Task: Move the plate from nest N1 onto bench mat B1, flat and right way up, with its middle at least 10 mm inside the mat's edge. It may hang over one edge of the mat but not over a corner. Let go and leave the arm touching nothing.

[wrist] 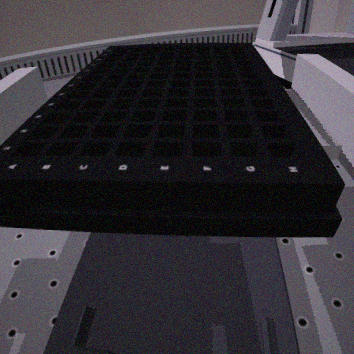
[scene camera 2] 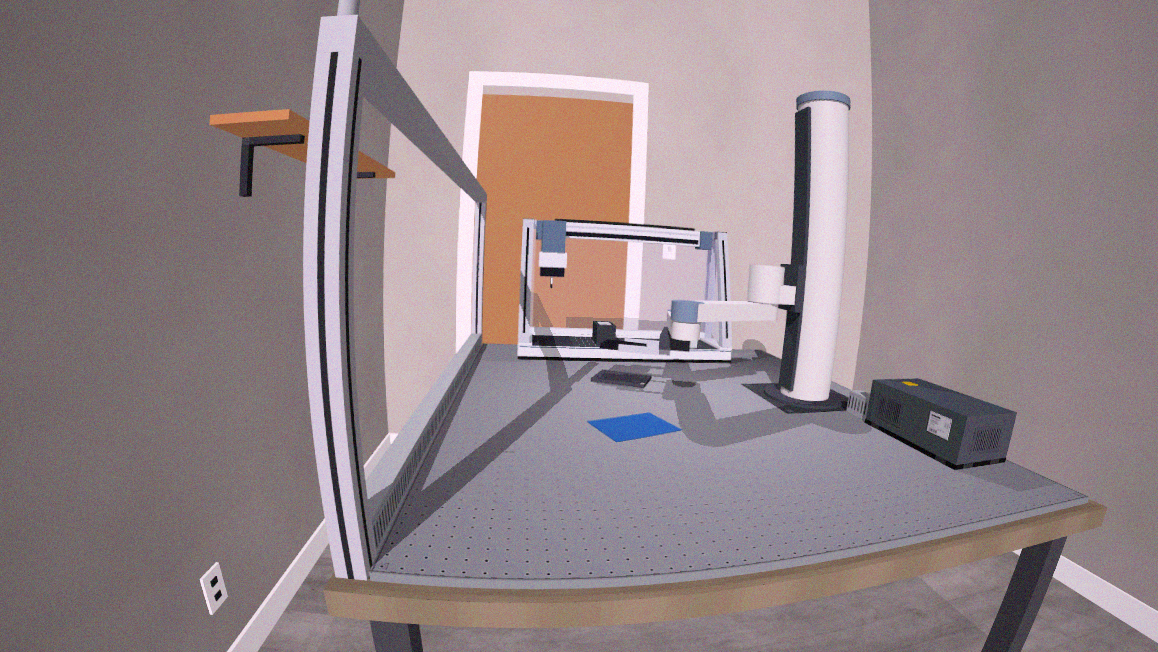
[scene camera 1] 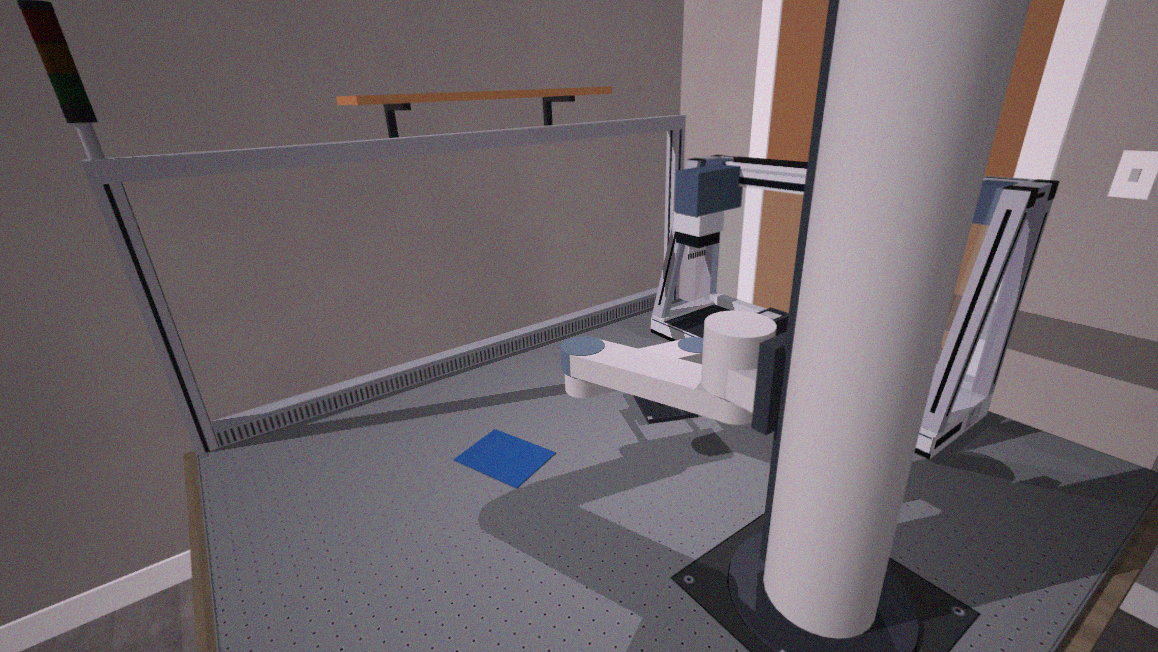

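Seen in the pictures: gripper, fingertip midpoint: [wrist: 166, 80] [scene camera 2: 621, 344]; arm's base at its link origin: [scene camera 2: 803, 400] [scene camera 1: 816, 600].
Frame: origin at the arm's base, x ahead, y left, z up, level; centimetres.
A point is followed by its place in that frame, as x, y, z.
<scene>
The plate [wrist: 165, 115] @[50.2, -18.3, 12.4] is black with a grid of wells and letters A to H along its near edge. In the wrist view it sits level between the two pale fingers of my gripper [wrist: 167, 75] @[53.6, -19.4, 12.4], which is shut on it, wells up. The plate is held above the dark nest N1 [scene camera 1: 668, 411] @[47.7, -16.3, 2.5] [scene camera 2: 620, 378] @[53.8, -16.8, 2.5] [wrist: 165, 290] @[50.3, -17.5, 2.5], with a gap below it. The arm hides the plate in scene camera 1, and it is hard to make out in scene camera 2. The flat blue mat [scene camera 1: 504, 458] @[56.9, 21.1, 1.5] [scene camera 2: 634, 426] @[57.7, 21.2, 1.5] lies on the bench, nearer scene camera 2 than the nest; its label is not legible.
A gantry frame [scene camera 2: 623, 353] @[47.5, -45.0, 4.3] with a black box [scene camera 2: 603, 332] @[54.1, -51.5, 10.6] on its deck stands behind the nest. A fence frame [scene camera 1: 388, 146] @[100.4, 20.7, 60.5] [scene camera 2: 333, 242] @[101.0, 72.5, 38.6] runs along one side. The arm's column [scene camera 1: 875, 323] @[-4.0, 6.4, 47.5] [scene camera 2: 822, 242] @[3.8, 6.5, 46.5] and a dark grey box [scene camera 2: 940, 421] @[-3.4, 48.8, 9.7] stand on the other side.
</scene>
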